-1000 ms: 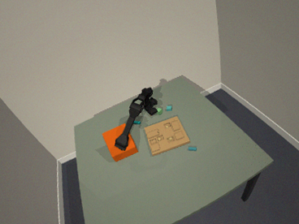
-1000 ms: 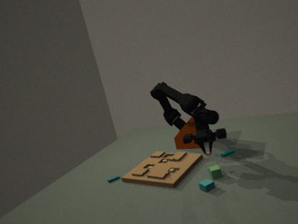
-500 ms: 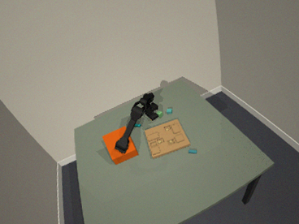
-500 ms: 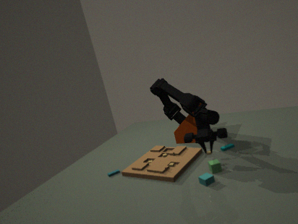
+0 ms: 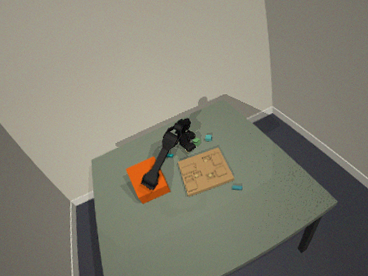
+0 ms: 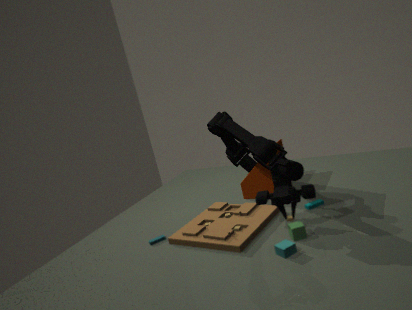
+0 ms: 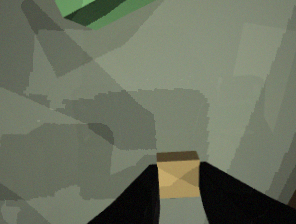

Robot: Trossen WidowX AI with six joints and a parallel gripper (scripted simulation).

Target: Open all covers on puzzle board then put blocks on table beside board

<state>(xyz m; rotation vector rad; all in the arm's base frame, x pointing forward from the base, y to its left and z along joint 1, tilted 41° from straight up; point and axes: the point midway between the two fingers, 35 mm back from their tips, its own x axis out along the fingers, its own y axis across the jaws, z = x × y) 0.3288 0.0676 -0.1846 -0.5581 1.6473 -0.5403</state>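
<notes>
The tan puzzle board is 25 cm to the right of my gripper tip and 2 cm behind it. Also, from my gripper tip: flat teal piece (13 cm behind, 7 cm to the left, 1 cm below); green cube (9 cm ahead, 3 cm to the left); teal cube (19 cm ahead).
</notes>
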